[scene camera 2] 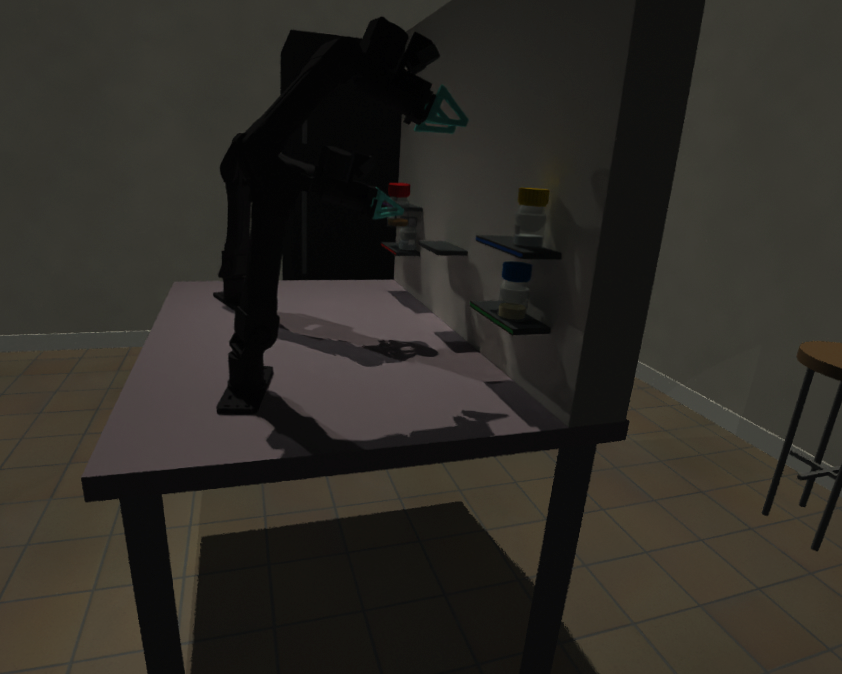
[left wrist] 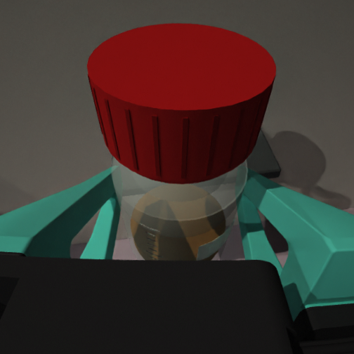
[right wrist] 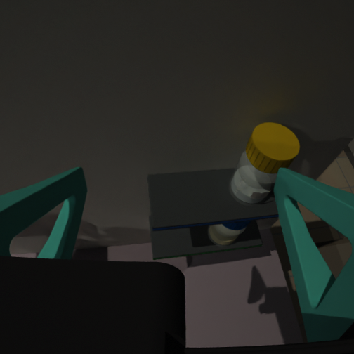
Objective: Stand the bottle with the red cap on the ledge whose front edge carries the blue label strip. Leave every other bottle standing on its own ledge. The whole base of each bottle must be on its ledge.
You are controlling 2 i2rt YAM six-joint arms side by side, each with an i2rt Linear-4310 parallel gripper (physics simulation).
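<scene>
The red-capped bottle is upright between the fingers of my left gripper, which is shut on it below the cap, out in front of the wall. The ledge with the blue strip is on the wall at the right in the scene view. A yellow-capped bottle stands toward its right end in the right wrist view; the left part of that ledge is bare. My right gripper is open and empty, above and to the left of that ledge in the scene view.
A blue-capped bottle stands on the green-strip ledge below the blue-strip one. Another bottle stands on the red-strip ledge. A further ledge lies between them. The dark wall panel rises behind the ledges.
</scene>
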